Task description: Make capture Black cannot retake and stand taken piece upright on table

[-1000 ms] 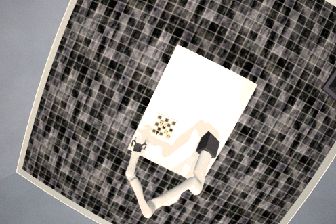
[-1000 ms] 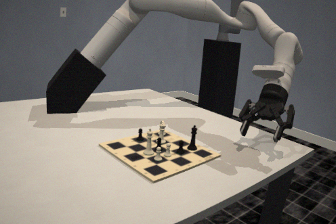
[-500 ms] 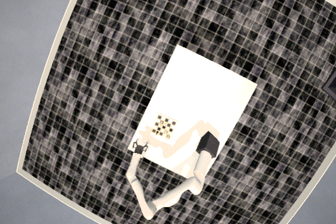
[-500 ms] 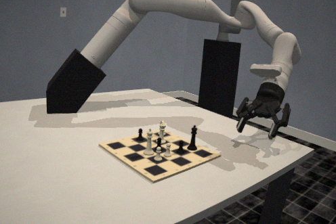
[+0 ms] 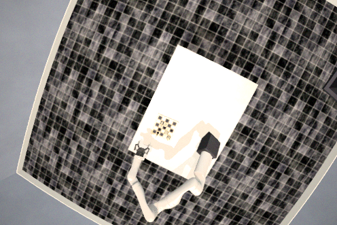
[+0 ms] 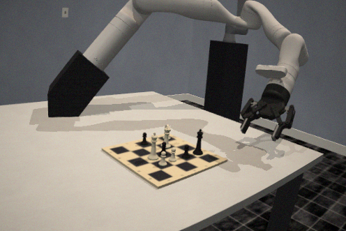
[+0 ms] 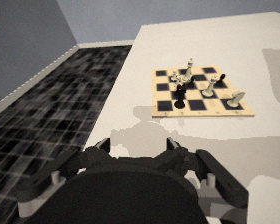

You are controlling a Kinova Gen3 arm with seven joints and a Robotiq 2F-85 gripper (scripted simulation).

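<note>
My gripper is now 70 mm past the tall white piece, 260 mm to the left of it and 20 mm above it. The rest, counted from my hand: tall black piece (50 mm behind, 150 mm to the right, 20 mm below); then board (80 mm behind, 230 mm to the right, 60 mm below).
</note>
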